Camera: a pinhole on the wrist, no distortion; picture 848 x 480 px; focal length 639.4 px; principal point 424.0 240.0 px. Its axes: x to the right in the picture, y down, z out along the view. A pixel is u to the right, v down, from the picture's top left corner.
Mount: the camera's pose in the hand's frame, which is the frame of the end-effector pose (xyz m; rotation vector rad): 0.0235 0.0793 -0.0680 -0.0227 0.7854 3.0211
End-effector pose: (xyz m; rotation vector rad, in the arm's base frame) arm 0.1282 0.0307 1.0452 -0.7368 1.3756 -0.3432
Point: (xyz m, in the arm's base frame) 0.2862 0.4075 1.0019
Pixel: 749 224
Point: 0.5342 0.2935 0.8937
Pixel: 407 410
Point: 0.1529 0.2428 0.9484
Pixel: 675 95
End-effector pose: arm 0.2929 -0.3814 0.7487 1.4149 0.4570 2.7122
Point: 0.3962 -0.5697 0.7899
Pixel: 733 87
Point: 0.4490 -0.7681 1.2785
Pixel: outside the picture
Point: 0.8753 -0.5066 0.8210
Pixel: 802 448
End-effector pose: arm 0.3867 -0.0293 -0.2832 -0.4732 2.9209 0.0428
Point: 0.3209 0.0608 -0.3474
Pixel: 300 432
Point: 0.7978 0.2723 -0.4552
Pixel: outside the picture
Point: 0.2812 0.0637 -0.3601
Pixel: 128 360
